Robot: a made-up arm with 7 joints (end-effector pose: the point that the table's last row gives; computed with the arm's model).
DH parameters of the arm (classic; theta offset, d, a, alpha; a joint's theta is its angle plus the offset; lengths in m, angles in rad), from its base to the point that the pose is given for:
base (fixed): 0 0 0 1.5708
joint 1: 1.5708 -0.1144 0 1.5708
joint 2: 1.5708 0 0 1.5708
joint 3: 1.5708 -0.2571 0 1.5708
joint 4: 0 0 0 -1.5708
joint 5: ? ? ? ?
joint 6: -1.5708 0 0 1.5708
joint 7: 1.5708 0 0 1.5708
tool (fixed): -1.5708 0 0 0
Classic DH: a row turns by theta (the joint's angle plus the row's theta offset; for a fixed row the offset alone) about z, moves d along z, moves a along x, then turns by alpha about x.
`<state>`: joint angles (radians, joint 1 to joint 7).
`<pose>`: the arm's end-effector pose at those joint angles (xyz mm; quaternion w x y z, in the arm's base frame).
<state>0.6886 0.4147 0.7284 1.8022 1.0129 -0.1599 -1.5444</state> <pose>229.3 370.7 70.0 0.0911 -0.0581 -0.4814 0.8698</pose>
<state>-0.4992 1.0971 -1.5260 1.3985 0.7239 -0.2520 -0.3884</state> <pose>-183.6 252.8 -364.9 0.9414 -0.0857 -0.0322 -0.3247</pose>
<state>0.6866 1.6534 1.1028 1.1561 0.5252 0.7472 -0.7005</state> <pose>-79.9 472.5 296.1 0.1504 0.4601 -0.6197 0.6178</pose>
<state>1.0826 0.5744 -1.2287 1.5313 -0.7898 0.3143 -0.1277</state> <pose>385.3 19.6 -88.8 0.1721 0.4840 -0.6334 -0.5788</pose>
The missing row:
joint 5: 0 -0.305 0 -1.5708
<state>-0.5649 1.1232 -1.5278 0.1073 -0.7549 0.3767 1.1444</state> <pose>-144.4 605.4 -230.4 0.1731 0.0416 0.9080 -0.3793</pose>
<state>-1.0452 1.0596 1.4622 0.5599 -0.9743 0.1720 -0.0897</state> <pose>-87.9 642.8 -71.3 0.6351 0.7234 0.2142 -0.1659</pose>
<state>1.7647 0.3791 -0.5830 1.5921 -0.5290 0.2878 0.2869</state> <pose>240.4 51.2 306.6 0.0764 0.4673 -0.8283 -0.2995</pose>
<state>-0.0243 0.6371 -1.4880 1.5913 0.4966 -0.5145 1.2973</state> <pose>15.9 19.3 -382.9 0.2562 -0.7945 -0.1604 -0.5267</pose>
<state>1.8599 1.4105 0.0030 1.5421 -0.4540 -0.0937 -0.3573</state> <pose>-47.1 377.0 304.1 0.2418 -0.7675 0.5627 -0.1892</pose>
